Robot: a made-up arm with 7 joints.
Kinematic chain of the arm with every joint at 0, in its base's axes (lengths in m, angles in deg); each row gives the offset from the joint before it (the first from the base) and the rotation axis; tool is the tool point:
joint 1: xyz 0 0 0.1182 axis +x
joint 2: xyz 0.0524 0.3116 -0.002 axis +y
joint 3: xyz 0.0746 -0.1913 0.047 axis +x
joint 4: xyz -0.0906 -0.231 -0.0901 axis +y
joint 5: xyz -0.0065 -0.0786 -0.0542 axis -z
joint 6: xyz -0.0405 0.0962 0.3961 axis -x
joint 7: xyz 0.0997 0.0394 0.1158 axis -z
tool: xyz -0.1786 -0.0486 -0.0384
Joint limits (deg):
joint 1: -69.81..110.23
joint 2: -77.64..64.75
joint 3: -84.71..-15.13
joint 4: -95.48..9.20
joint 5: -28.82..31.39
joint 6: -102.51..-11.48
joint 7: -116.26..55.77
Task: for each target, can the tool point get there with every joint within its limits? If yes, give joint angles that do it. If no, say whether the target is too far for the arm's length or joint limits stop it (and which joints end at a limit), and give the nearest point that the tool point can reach.
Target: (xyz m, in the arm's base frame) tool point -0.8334 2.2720 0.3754
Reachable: no: too far | nearest point -0.1860 0.6093 0.1872 | short by 1.794 m
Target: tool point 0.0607 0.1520 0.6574
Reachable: yes | joints 0.32 44.60 -76.91 -42.61 -24.03 -39.05 -2.95
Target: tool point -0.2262 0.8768 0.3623
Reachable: no: joint limits stop it (at a limit: joint 3, joint 5, joint 7) | nearest point -0.1404 0.6059 0.2869 | short by 0.294 m
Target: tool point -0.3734 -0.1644 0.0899
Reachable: yes | joints 51.87 -7.21 -26.89 -58.95 5.64 -76.81 9.66
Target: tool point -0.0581 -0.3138 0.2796
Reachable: yes | joints 42.55 -18.64 -25.22 -14.77 1.43 -63.45 -84.78
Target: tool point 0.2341 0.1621 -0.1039
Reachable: no: joint limits stop it (at a limit: joint 1, joint 2, joint 3, joint 5, joint 6) | nearest point 0.2800 0.1840 -0.1047 | short by 0.051 m
